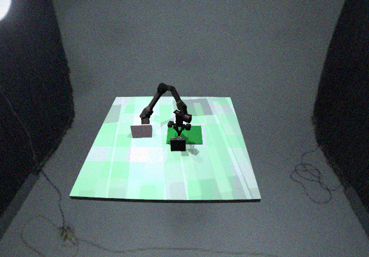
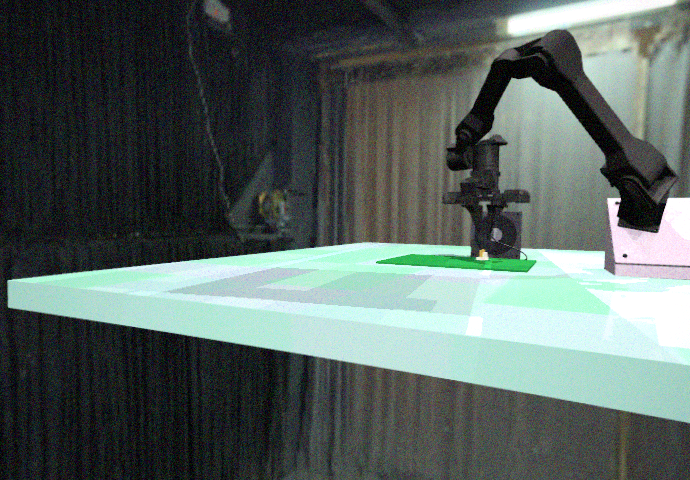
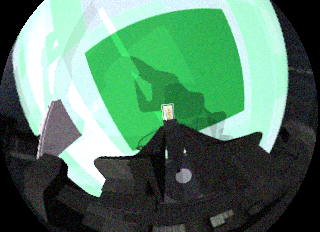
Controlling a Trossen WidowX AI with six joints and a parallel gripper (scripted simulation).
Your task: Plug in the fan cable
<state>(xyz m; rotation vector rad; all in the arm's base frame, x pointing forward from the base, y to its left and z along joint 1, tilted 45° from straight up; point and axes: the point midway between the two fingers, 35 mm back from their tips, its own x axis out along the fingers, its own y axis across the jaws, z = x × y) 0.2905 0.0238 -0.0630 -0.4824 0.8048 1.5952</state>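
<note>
Now: gripper tip 80 mm above the green board, 60 mm to the right of it and 40 mm short of it. From my gripper tip the other things lie so: black fan: 130 mm to the right, 10 mm ahead; then black plug: 10 mm to the right, 10 mm above.
</note>
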